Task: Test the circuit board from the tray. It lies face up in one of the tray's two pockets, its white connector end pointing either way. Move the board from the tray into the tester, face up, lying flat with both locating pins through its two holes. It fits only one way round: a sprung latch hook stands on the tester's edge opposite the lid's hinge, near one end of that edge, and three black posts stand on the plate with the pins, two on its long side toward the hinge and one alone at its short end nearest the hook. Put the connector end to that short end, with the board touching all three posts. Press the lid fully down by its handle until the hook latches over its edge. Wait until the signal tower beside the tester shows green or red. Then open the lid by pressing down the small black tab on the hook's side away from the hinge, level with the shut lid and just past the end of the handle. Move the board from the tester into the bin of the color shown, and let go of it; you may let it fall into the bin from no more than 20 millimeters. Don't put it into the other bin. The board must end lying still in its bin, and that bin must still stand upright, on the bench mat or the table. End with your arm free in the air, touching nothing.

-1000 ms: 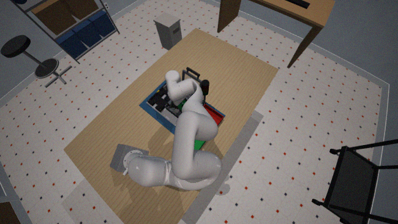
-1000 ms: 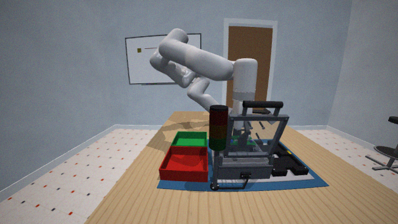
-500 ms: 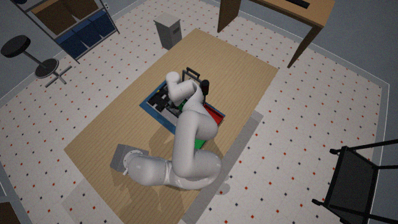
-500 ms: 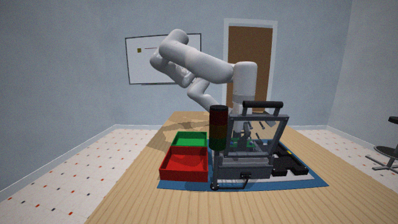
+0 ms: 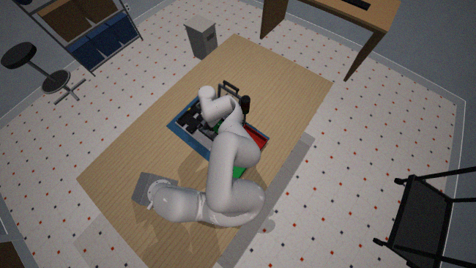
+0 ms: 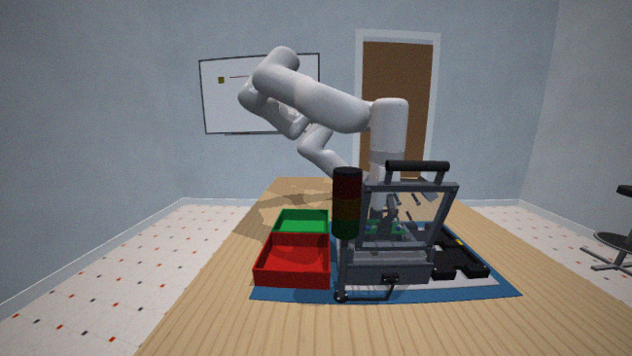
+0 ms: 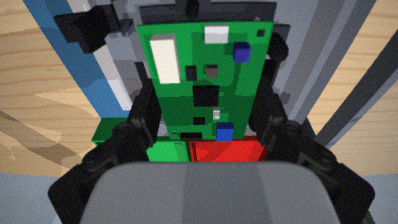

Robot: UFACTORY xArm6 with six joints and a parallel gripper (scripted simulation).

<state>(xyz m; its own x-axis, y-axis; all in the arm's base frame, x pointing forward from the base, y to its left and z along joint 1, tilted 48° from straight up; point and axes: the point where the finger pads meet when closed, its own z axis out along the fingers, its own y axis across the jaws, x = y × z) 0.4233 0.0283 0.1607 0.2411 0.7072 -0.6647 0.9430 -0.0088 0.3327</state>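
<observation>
Now: hand right at the green circuit board. The rest, counted from my hand: clear lid 12 cm ahead, 9 cm above, 3 cm to the right; then black latch hook 7 cm to the left, 4 cm behind; then plate 2 cm below, 1 cm ahead.
</observation>
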